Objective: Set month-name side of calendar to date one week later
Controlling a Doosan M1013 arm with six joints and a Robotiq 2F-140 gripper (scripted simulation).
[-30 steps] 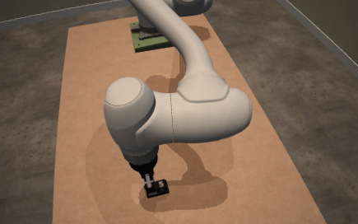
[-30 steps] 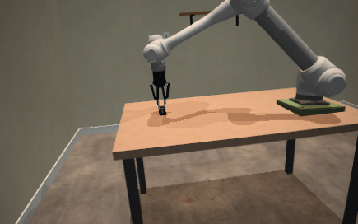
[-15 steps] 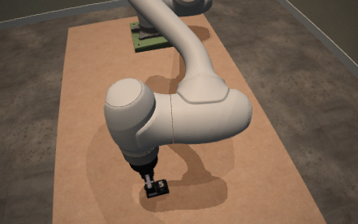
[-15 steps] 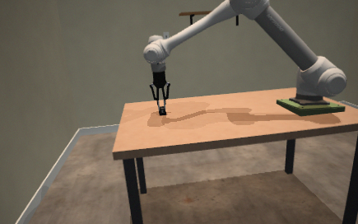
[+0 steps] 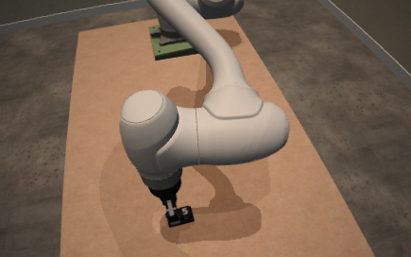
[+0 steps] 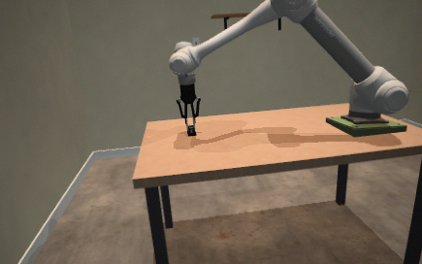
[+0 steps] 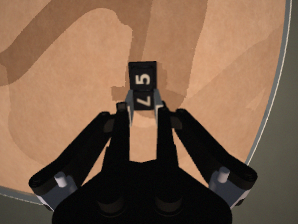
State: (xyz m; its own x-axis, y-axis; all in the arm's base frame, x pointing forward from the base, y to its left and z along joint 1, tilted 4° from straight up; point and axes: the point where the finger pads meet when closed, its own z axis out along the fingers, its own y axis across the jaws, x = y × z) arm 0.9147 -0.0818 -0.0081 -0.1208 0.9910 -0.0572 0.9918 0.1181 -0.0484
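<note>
Right now the black cube is 30 mm below my hand.
</note>
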